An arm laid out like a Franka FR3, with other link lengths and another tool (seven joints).
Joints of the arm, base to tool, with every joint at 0 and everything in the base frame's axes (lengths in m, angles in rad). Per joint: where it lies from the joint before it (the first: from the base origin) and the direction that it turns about. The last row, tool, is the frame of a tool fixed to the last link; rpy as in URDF.
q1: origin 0.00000 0.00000 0.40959 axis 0 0 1
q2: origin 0.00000 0.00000 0.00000 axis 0 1 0
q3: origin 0.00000 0.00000 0.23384 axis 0 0 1
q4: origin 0.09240 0.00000 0.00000 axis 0 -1 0
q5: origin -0.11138 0.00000 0.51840 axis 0 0 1
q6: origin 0.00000 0.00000 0.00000 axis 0 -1 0
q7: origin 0.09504 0.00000 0.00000 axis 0 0 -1
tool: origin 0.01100 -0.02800 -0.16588 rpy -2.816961 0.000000 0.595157
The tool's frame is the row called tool.
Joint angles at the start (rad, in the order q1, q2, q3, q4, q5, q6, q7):
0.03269, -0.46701, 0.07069, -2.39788, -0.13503, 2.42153, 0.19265
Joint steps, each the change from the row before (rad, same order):
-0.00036, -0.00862, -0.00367, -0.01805, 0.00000, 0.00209, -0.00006
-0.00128, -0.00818, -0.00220, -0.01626, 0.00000, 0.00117, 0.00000
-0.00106, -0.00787, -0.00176, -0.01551, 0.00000, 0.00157, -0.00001
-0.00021, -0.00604, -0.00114, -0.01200, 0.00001, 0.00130, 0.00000
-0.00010, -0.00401, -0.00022, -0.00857, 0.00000, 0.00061, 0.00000
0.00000, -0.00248, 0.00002, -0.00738, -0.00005, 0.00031, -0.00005
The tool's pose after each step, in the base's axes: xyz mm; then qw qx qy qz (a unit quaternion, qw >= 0). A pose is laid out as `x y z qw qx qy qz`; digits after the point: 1 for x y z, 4 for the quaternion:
666.5 29.6 480.6 0.0454 -0.9330 -0.3105 -0.1761
663.2 26.9 475.1 0.0461 -0.9342 -0.3087 -0.1730
660.0 24.5 469.8 0.0468 -0.9351 -0.3073 -0.1702
657.6 23.3 465.8 0.0473 -0.9357 -0.3065 -0.1680
655.8 22.8 462.6 0.0477 -0.9361 -0.3062 -0.1662
654.2 22.6 459.2 0.0481 -0.9365 -0.3061 -0.1639

